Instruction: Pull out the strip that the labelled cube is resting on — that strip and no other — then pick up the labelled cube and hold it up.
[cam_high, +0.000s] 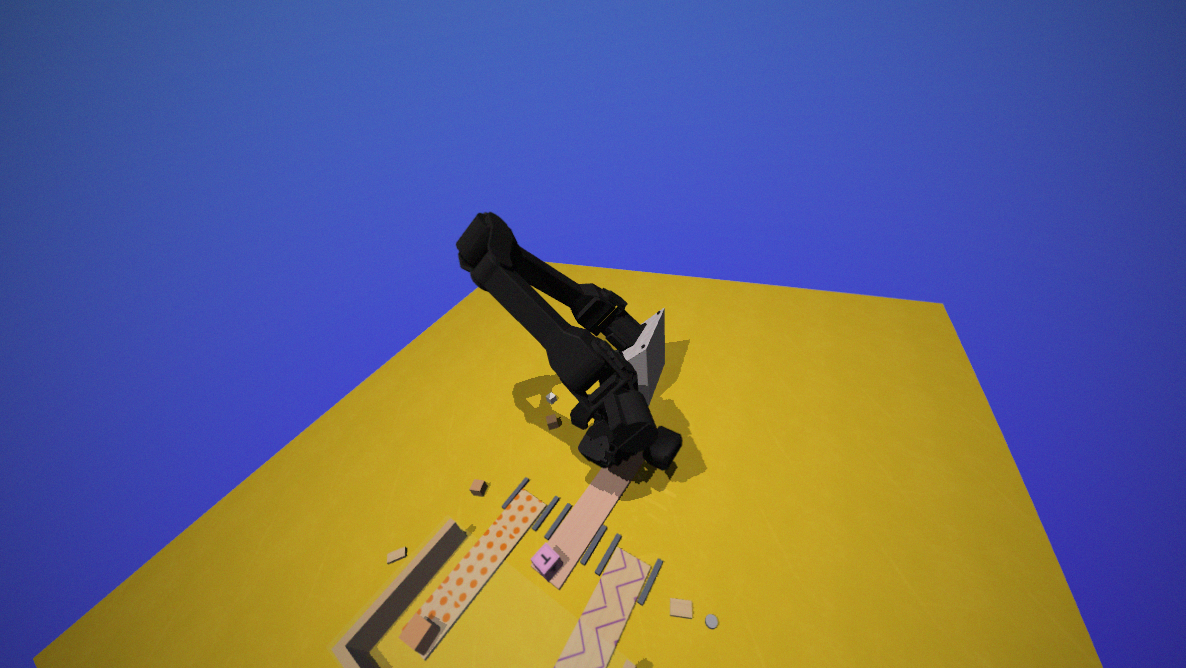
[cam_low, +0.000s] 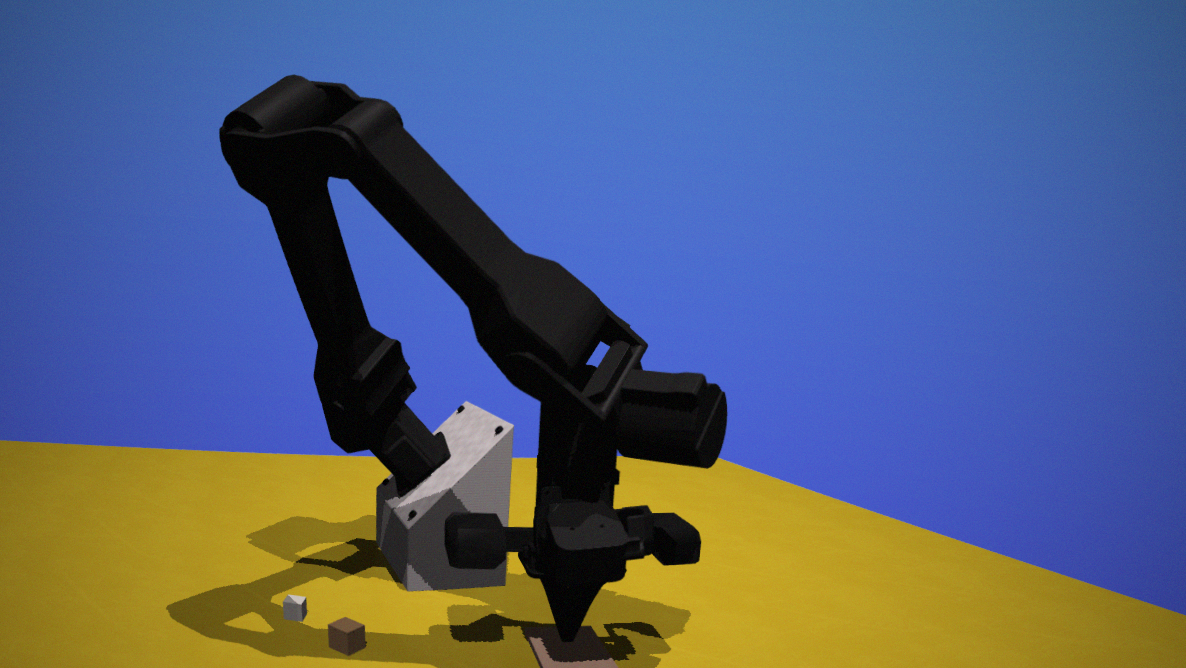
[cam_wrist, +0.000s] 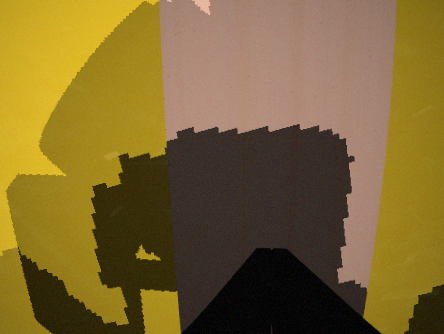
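Right now my gripper tip is 21 cm short of the labelled pink cube, 2 cm to the left of it and 2 cm below it.
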